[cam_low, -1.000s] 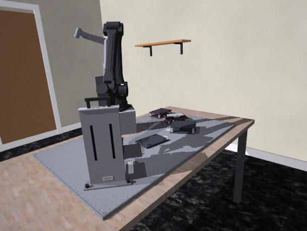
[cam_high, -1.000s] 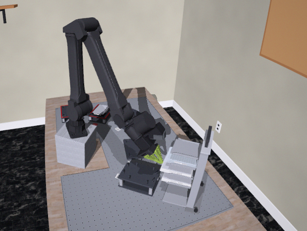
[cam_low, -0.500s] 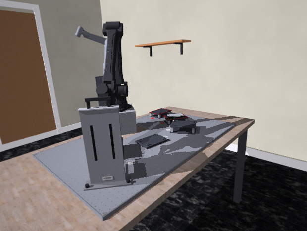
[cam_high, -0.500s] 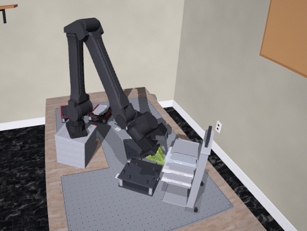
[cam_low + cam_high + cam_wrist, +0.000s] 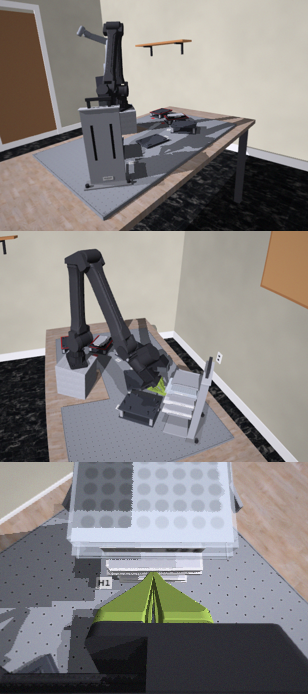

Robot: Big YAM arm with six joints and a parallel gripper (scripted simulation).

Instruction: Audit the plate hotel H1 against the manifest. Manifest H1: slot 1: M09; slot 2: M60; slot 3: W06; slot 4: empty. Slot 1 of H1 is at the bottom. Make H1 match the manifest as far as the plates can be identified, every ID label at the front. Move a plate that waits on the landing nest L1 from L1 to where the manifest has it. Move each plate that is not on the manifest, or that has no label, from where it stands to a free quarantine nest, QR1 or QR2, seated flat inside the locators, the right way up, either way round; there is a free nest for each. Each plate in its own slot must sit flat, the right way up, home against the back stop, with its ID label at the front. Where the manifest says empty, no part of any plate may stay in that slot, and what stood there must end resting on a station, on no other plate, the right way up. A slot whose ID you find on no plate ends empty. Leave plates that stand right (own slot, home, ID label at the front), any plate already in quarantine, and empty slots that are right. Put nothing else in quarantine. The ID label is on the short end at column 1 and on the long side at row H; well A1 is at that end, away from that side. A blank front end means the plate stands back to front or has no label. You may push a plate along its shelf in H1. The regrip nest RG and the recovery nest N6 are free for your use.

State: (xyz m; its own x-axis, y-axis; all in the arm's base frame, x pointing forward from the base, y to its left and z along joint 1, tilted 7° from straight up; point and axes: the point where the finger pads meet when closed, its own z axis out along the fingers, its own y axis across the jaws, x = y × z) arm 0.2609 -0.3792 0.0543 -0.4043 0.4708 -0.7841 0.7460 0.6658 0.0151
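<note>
Right now my hand is 5 cm to the left of the clear plate, 5 cm below it and 5 cm short of it. The rest, counted from my hand: hotel back panel 11 cm to the right, 10 cm ahead, 1 cm below; h1 tag 16 cm below, 9 cm ahead, 5 cm to the left.
</note>
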